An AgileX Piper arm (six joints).
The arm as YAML. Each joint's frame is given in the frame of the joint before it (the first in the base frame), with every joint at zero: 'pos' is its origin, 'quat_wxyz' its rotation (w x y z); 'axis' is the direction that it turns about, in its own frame. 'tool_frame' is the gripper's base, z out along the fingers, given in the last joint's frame.
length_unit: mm
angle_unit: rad
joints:
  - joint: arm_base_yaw
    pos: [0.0, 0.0, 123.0]
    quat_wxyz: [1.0, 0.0, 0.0, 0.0]
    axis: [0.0, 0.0, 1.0]
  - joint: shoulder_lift
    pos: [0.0, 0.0, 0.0]
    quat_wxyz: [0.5, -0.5, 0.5, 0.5]
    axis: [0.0, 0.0, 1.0]
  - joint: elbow
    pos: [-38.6, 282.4, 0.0]
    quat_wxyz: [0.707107, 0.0, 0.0, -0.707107]
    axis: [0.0, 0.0, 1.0]
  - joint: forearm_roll
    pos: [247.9, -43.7, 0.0]
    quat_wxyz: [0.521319, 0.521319, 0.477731, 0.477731]
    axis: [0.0, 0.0, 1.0]
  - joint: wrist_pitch
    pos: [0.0, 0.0, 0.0]
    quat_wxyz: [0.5, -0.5, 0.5, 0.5]
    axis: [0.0, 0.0, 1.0]
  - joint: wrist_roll
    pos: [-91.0, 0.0, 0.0]
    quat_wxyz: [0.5, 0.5, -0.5, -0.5]
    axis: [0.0, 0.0, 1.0]
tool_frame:
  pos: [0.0, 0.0, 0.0]
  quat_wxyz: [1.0, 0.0, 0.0, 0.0]
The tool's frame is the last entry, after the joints.
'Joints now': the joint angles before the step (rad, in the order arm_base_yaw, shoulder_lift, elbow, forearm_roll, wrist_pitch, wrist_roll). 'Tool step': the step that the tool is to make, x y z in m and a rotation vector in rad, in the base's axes. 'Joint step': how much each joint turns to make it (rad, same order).
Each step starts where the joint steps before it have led.
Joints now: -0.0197 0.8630 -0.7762 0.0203 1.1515 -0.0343
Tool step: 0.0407 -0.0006 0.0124 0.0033 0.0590 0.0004
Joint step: 0.0001 0.1786 -0.1421 0.0021 0.0226 0.0001
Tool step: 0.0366 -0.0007 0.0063 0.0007 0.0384 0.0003
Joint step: 0.0001 0.1468 -0.1242 -0.0001 0.0158 0.0001
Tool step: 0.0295 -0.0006 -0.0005 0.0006 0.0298 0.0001
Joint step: -0.0001 0.1143 -0.0913 0.0000 0.0067 -0.0001
